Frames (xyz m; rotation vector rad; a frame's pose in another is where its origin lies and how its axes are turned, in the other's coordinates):
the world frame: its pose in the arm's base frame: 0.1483 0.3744 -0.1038 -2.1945 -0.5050 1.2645
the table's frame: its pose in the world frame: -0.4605 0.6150 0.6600 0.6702 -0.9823 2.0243
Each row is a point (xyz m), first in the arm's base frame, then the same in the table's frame.
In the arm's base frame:
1: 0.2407 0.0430 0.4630
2: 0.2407 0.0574 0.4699
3: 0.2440 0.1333 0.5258
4: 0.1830 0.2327 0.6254
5: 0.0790 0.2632 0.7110
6: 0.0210 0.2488 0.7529
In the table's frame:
1: -1.0190 0.7694 -0.0257
2: -1.0266 0.7723 -0.0120
3: -1.0728 0.8060 0.0630
4: -1.0805 0.8795 0.1974
5: -1.0175 0.9601 0.2902
6: -0.9674 1.0076 0.3138

